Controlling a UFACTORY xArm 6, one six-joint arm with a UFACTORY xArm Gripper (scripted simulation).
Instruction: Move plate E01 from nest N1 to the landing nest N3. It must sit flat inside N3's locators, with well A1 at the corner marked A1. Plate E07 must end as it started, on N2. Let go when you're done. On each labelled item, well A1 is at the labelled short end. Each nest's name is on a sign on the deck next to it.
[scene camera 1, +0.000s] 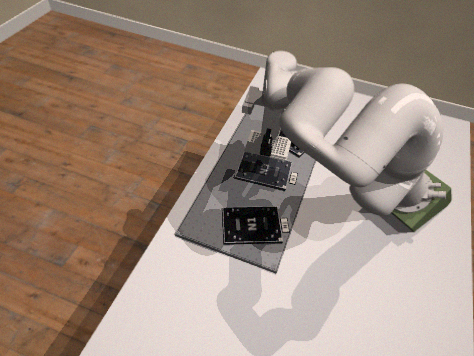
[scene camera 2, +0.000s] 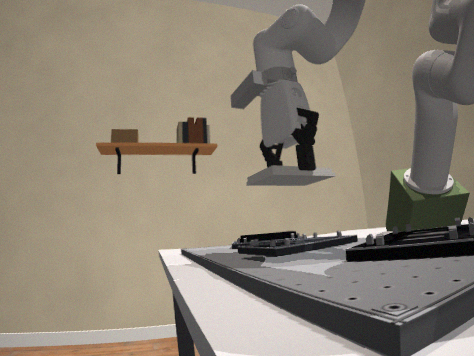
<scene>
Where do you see my gripper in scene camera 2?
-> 290, 176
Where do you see my gripper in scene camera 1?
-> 268, 144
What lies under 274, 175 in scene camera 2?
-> A white well plate.
</scene>
